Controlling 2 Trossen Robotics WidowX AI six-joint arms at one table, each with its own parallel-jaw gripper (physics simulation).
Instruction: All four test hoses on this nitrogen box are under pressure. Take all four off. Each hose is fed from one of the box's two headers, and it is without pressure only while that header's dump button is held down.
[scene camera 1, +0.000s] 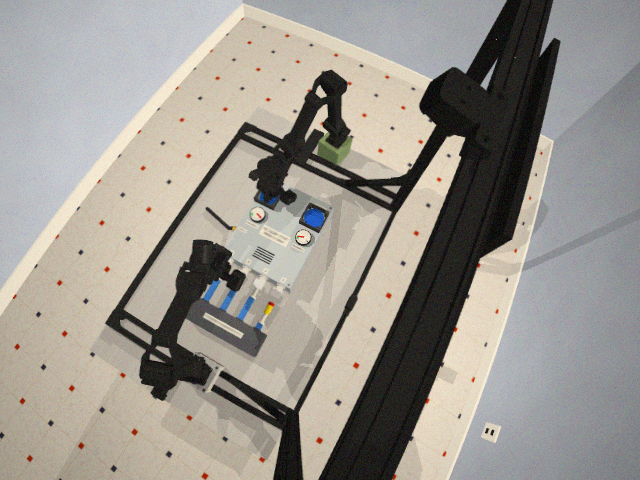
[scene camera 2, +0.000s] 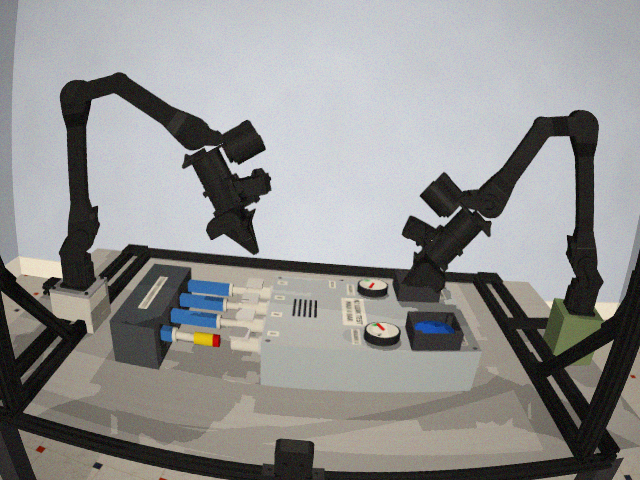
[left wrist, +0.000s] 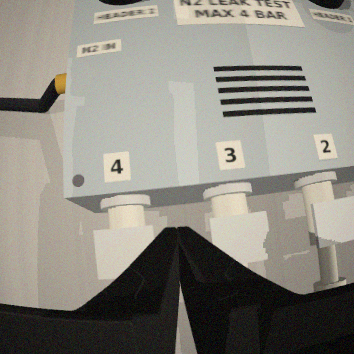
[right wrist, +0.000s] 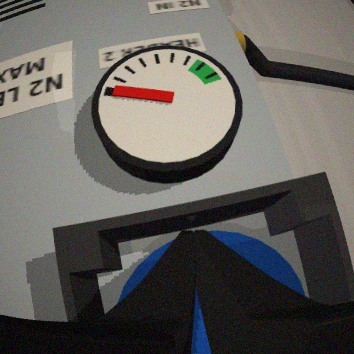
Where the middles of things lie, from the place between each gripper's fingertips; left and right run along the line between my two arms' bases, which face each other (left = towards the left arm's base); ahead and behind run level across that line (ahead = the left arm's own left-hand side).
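Labels:
My left gripper is now 80 mm past the dark manifold block (scene camera 2: 135, 328), 180 mm to the right of it and 100 mm above it. Going by its middle, the dark manifold block is nearer to my left gripper than to my right hand.
As for my right hand, the dark manifold block is 450 mm to the left of it, 100 mm behind it and 40 mm below it.

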